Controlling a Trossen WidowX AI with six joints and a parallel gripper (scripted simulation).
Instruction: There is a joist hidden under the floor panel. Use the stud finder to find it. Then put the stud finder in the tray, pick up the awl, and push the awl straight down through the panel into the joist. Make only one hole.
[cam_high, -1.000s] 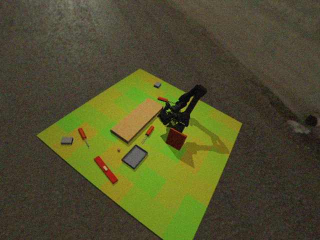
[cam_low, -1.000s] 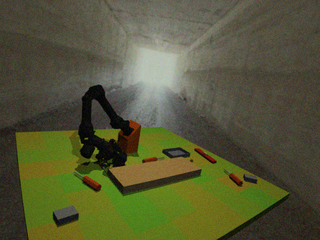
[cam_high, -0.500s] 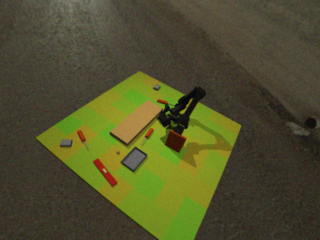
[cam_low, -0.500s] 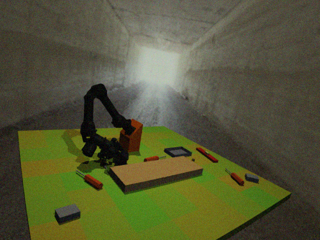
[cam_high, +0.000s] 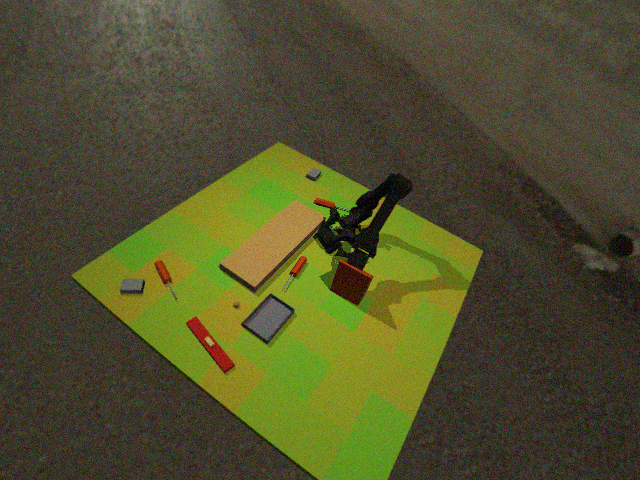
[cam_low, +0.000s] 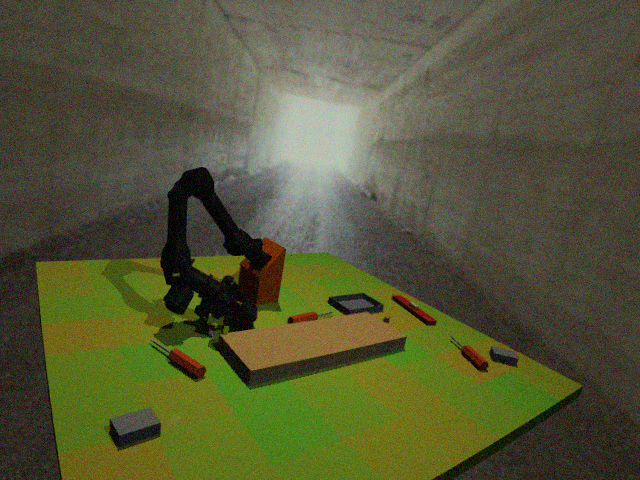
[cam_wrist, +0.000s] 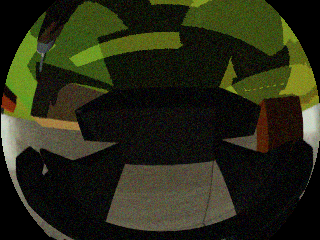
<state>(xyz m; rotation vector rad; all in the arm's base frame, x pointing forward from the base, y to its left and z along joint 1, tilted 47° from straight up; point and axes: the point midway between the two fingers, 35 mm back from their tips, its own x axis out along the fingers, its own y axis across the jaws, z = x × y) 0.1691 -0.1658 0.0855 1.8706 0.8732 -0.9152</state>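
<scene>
My gripper tip is 1 cm past the stud finder, 1 cm to the right of it and 1 cm above it. From my gripper tip the other things lie so: grey tray 46 cm to the left, 5 cm below; tan cube 13 cm ahead, 48 cm to the left, 5 cm below; awl 1 cm behind, 11 cm to the right, 5 cm below.
</scene>
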